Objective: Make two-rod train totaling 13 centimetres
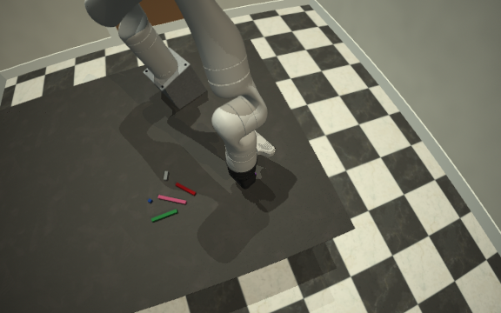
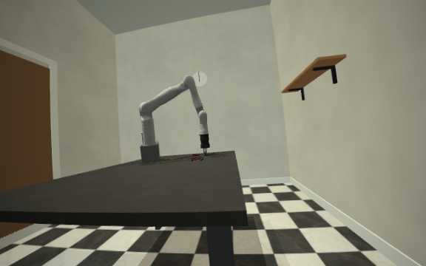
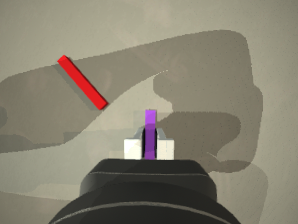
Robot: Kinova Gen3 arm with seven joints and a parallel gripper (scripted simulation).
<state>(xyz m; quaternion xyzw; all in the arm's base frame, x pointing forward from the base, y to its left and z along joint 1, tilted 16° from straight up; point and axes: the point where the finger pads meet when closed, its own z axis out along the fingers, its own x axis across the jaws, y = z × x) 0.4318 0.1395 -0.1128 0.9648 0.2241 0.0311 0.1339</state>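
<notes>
The purple rod is 10 mm below my hand. From my hand the other things lie so: green rod 270 mm to the right, 40 mm ahead, 10 mm below; then short grey rod 250 mm to the right, 90 mm behind, 10 mm below; then pink rod 240 mm to the right, 10 mm below, 10 mm behind.
</notes>
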